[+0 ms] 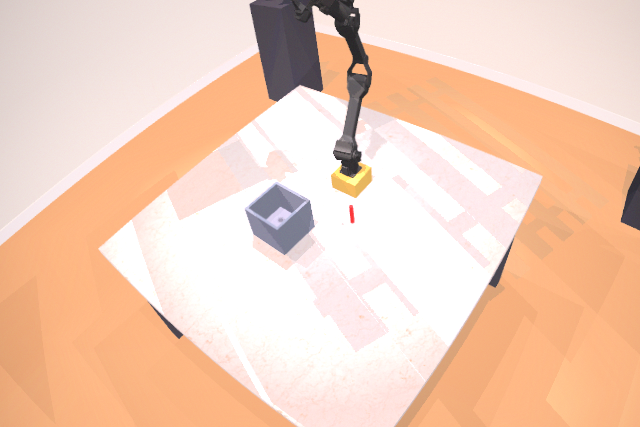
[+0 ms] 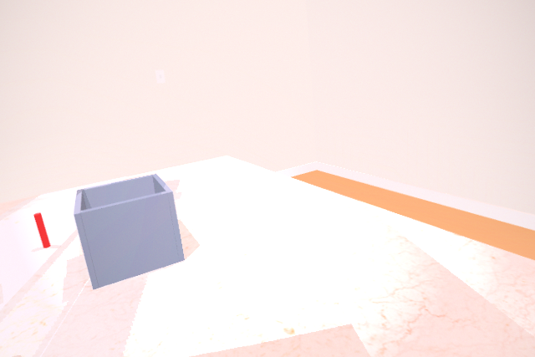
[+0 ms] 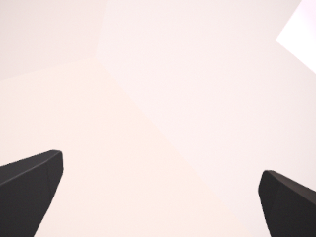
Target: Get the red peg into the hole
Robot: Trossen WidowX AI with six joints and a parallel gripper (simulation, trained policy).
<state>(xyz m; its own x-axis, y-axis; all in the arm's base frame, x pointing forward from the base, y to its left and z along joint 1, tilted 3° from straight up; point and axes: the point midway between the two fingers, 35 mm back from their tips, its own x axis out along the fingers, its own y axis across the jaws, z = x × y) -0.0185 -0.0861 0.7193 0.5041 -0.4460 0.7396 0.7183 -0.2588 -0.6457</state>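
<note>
The red peg is 77 cm below my gripper tip, 23 cm to the left of it and 13 cm ahead of it.
</note>
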